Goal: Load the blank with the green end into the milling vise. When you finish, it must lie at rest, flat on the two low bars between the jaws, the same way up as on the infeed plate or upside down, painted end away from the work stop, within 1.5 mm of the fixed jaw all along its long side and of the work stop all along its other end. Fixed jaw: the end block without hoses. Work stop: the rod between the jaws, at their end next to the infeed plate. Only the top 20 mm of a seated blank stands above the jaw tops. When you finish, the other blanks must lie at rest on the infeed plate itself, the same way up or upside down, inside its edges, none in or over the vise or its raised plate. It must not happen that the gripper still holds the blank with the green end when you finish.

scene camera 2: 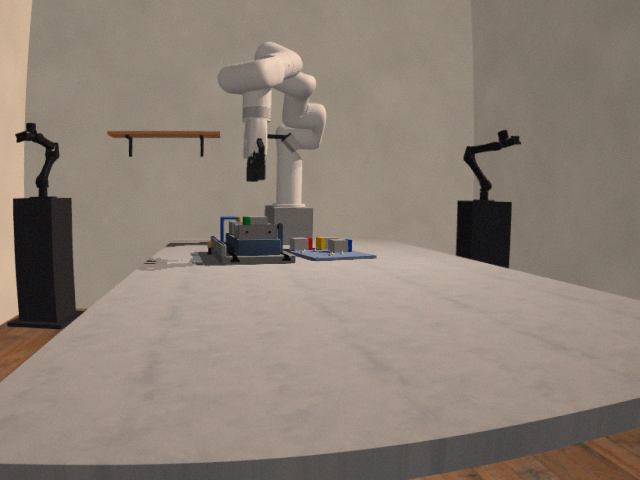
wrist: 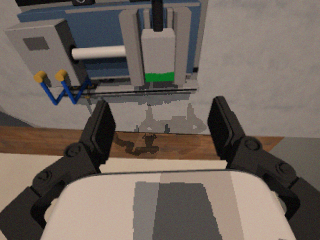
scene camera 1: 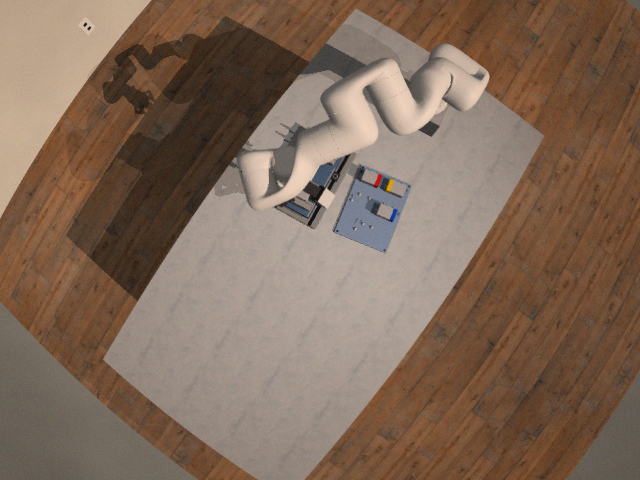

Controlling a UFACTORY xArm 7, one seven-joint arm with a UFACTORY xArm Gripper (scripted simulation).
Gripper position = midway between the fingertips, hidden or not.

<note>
In view: the gripper (scene camera 2: 255, 180), a green-ended blank (wrist: 158, 48) and a fixed jaw (wrist: 181, 23).
The gripper shows as well in the wrist view (wrist: 160, 111).
</note>
